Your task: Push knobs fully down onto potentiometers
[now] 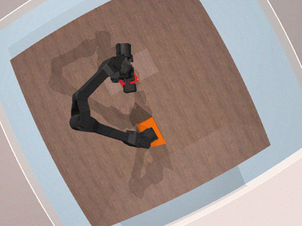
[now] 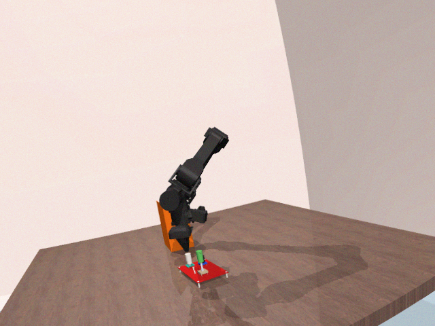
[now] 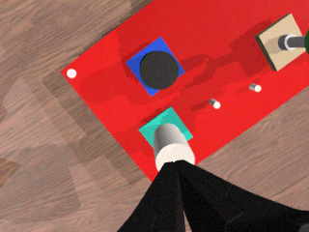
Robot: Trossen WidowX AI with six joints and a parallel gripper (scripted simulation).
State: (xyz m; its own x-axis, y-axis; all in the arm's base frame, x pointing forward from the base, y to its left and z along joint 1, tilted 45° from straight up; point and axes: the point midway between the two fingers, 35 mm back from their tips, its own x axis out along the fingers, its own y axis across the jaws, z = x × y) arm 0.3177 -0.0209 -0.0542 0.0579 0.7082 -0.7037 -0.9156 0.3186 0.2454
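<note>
The cream knob is 30 mm below my gripper tip. Also, from my gripper tip: green knob 90 mm ahead, 10 mm to the left, 10 mm above.
</note>
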